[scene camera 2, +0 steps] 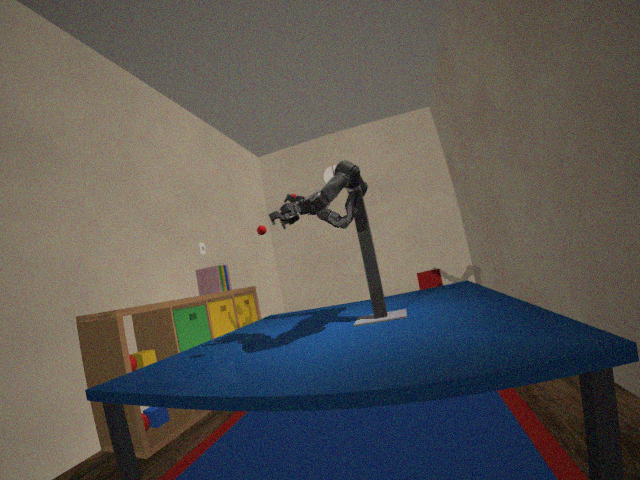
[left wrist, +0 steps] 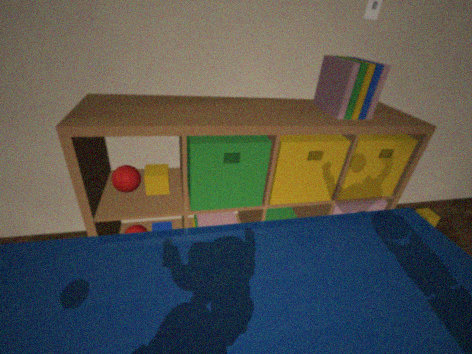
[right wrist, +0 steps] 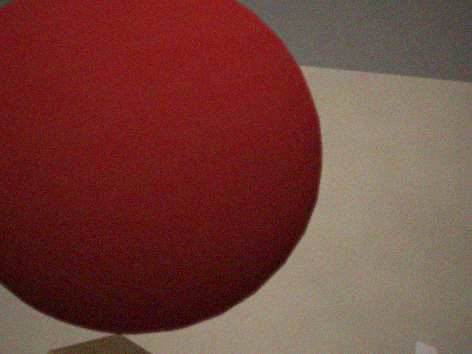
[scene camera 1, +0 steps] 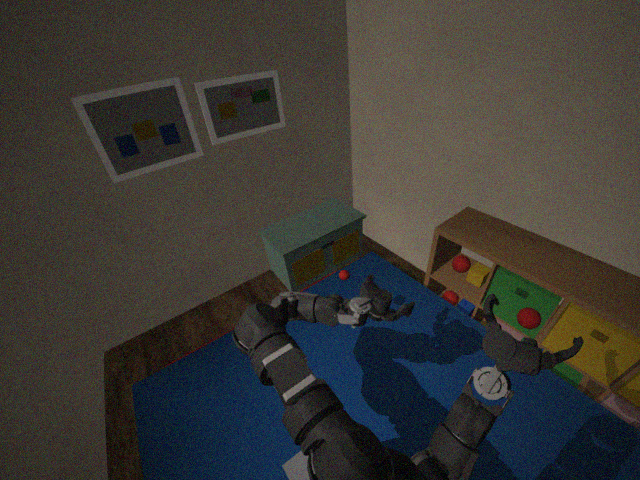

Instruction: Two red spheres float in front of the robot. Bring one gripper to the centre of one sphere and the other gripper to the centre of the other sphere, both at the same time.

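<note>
One floating red sphere (scene camera 1: 343,274) (scene camera 2: 261,229) is small beside the teal cabinet in scene camera 1. My left gripper (scene camera 1: 389,293) (scene camera 2: 276,222) is open and empty. The sphere is apart from it, to its left in scene camera 1 and lower left of its fingertips in scene camera 2. This floating sphere does not show in the left wrist view. The other floating red sphere (scene camera 1: 528,318) (scene camera 2: 293,196) (right wrist: 150,165) appears between the open fingers of my right gripper (scene camera 1: 534,320) and fills the left and middle of the right wrist view. Its exact depth cannot be told.
A wooden shelf (scene camera 1: 516,232) (left wrist: 200,112) stands beyond the blue table (scene camera 2: 361,382) (left wrist: 310,280). It holds red balls (left wrist: 126,178) (scene camera 1: 461,263), a yellow block (left wrist: 157,180) and coloured boxes. The teal cabinet (scene camera 1: 310,227) stands in the corner. Arm shadows fall on the table.
</note>
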